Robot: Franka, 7 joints.
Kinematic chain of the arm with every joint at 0, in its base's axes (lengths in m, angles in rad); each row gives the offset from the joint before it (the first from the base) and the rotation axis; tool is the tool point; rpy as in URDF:
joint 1: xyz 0 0 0.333 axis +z
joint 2: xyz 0 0 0 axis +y
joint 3: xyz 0 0 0.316 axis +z
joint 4: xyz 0.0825 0 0 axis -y
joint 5: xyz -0.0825 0 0.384 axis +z
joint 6: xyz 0 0 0 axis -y
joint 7: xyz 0.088 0 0 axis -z
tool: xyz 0 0 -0.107 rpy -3.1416 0 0
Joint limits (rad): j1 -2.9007..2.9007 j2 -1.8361..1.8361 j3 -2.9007..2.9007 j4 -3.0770..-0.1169 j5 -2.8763..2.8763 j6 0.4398..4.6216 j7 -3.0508..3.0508
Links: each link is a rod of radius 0.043 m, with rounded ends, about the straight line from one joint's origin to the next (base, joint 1, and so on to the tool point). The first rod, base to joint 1, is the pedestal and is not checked.
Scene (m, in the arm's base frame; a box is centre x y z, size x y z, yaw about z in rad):
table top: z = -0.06
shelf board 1: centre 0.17 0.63 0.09 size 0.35 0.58 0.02 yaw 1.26
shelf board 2: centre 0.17 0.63 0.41 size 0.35 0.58 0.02 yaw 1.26
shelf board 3: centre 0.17 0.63 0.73 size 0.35 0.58 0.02 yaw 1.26
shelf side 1: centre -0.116 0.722 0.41 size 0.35 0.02 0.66 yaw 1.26
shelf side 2: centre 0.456 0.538 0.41 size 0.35 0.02 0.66 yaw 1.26
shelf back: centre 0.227 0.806 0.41 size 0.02 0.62 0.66 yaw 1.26
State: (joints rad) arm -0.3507 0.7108 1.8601 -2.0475 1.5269 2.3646 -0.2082
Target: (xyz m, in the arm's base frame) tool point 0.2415 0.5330 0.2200
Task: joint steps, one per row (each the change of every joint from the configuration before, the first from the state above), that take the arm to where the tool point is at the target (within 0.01 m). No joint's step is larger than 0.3 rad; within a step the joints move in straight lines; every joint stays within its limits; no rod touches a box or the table.
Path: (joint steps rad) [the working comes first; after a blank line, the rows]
Joints at the target: -0.0567 1.0997 1.2373 -2.0740 1.5252 2.5032 -0.2082
Straight joint move there: touches shelf board 2.

1: -0.2110 0.2868 0.1572 -0.2927 -0.0424 -0.1403 0.0000
2: -0.2109 0.2868 0.1572 -0.2927 -0.0424 -0.1403 0.0000
3: -0.0357 -0.0788 -0.2619 -0.0711 0.0129 0.0794 0.0000
4: -0.0358 -0.0788 -0.2619 -0.0711 0.0129 0.0794 0.0000
5: -0.0357 -0.0787 -0.2619 -0.0711 0.0128 0.0794 0.0000
6: 0.2744 0.0172 -0.0505 0.2574 0.0149 0.0604 0.0000
7: 0.2744 0.0172 -0.0505 0.2574 0.0148 0.0603 0.0000
8: 0.2743 0.0172 -0.0505 0.2574 0.0148 0.0603 0.0000

